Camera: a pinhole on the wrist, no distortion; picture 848 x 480 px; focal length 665.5 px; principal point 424.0 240.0 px. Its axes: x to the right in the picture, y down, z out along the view. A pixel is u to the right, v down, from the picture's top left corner.
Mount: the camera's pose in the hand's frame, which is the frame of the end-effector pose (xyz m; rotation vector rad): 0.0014 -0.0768 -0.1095 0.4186 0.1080 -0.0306
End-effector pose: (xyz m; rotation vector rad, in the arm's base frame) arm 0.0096 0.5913 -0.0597 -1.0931 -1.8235 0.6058
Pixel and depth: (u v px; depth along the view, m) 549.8 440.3 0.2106
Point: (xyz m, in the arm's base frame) -0.1395 0.6002 -0.0003
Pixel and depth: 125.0 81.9 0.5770
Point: -0.4760 0.2121 -0.0071
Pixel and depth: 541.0 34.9 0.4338
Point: -0.3709 0.5134 0.1697
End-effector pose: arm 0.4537 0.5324 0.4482 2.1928 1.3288 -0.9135
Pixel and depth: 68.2 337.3 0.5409
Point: 0.0386 0.2074 0.2977
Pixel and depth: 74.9 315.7 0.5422
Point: 0.0273 0.2215 0.2991
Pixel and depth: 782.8 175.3 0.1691
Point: 0.3369 0.6550 0.3496
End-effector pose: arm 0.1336 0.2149 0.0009 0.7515 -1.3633 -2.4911
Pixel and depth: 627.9 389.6 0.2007
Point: 0.0251 0.3068 -0.0880
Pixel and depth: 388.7 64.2 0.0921
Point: 0.1569 0.2630 -0.1296
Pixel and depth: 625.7 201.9 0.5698
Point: -0.2347 0.5834 -0.1910
